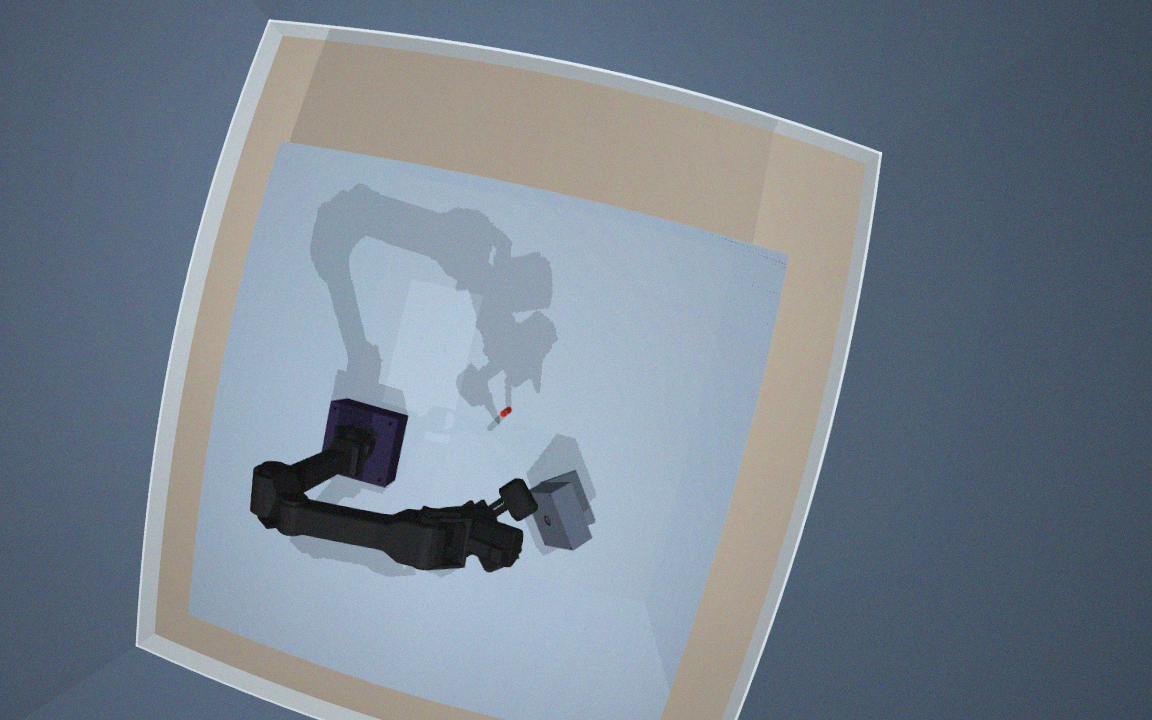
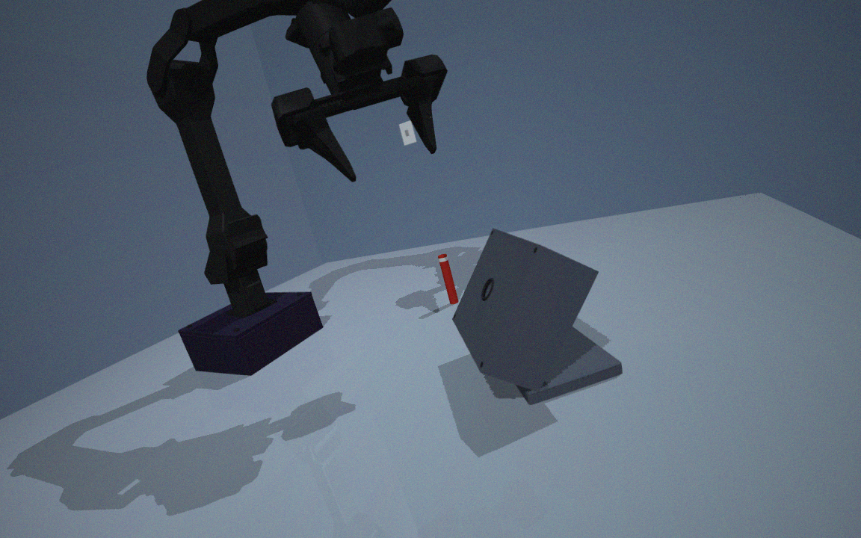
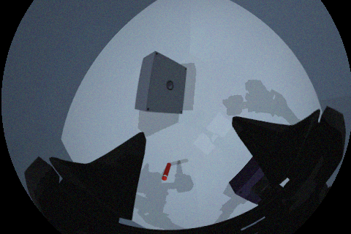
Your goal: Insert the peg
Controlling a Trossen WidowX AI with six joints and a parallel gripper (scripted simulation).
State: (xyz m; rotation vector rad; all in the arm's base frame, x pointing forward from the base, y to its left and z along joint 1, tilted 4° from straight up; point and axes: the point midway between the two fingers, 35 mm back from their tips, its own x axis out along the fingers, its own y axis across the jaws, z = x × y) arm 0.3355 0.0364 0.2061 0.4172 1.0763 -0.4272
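Now: gripper tip 9 cm past the red round peg, 16 cm to the right of it and 16 cm above it. Also, from my gripper tip: flat grey foot plate (12 cm ahead, 1 cm to the left, 22 cm below); then panel (10 cm ahead, 15 cm below).
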